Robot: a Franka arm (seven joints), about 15 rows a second.
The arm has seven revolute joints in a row. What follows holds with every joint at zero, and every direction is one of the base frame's.
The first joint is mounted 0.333 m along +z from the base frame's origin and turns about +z.
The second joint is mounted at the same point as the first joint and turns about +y.
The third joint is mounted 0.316 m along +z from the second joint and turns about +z.
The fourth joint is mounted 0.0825 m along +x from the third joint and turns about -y.
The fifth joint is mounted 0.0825 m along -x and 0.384 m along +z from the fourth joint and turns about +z.
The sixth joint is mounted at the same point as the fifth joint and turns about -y.
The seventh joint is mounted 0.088 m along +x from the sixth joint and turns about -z.
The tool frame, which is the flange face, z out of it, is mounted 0.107 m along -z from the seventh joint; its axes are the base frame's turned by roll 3.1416, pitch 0 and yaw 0 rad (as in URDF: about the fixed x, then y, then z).
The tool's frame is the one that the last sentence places.
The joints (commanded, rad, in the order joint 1, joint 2, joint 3, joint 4, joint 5, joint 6, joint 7), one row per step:
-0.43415 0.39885 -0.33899 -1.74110 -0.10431 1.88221 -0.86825
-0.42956 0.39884 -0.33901 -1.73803 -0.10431 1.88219 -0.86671
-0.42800 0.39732 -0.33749 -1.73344 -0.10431 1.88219 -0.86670
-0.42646 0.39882 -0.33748 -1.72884 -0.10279 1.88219 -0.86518
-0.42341 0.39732 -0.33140 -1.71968 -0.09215 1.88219 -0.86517
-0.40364 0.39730 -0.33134 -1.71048 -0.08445 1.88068 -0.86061
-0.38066 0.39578 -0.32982 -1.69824 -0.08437 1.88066 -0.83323
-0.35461 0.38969 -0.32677 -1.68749 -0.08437 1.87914 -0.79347
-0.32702 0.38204 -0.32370 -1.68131 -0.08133 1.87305 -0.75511
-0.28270 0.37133 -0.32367 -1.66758 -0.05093 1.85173 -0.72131
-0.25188 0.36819 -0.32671 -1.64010 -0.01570 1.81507 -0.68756
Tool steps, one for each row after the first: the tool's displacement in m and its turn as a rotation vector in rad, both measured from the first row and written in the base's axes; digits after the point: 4 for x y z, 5 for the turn. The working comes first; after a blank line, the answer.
Tool pose at each row, in the base's axes (x y z in m, rotation vector in rad; the steps are taken from these numbers as rounded here):
0.4533 -0.4298 0.3429 -3.07274 -0.22842 0.50910
0.4559 -0.4282 0.3442 -3.07609 -0.23342 0.50652
0.4582 -0.4274 0.3470 -3.08093 -0.23843 0.49992
0.4600 -0.4272 0.3481 -3.08386 -0.23800 0.49591
0.4661 -0.4237 0.3523 -3.08726 -0.24543 0.47147
0.4767 -0.4150 0.3561 -3.09245 -0.26477 0.45606
0.4893 -0.4045 0.3622 3.08802 0.26007 -0.43898
0.5027 -0.3912 0.3703 3.07509 0.24182 -0.41598
0.5149 -0.3756 0.3770 3.06930 0.22598 -0.39867
0.5323 -0.3503 0.3878 3.08644 0.22274 -0.36436
0.5448 -0.3325 0.3994 3.11334 0.19394 -0.34222

0.0026 0.0016 0.0013 -0.00255 -0.00224 0.00350
0.0049 0.0024 0.0041 -0.00574 -0.00722 0.00704
0.0067 0.0026 0.0052 -0.00778 -0.01019 0.00697
0.0128 0.0061 0.0094 -0.00603 -0.02595 0.01135
0.0234 0.0148 0.0132 -0.00765 -0.03656 0.02385
0.0360 0.0253 0.0193 -0.02329 -0.04808 0.02370
0.0494 0.0386 0.0274 -0.04122 -0.06270 0.01559
0.0616 0.0542 0.0341 -0.05111 -0.07382 0.00724
0.0790 0.0795 0.0449 -0.03757 -0.09609 0.00214
0.0915 0.0973 0.0565 -0.01771 -0.11032 -0.02093

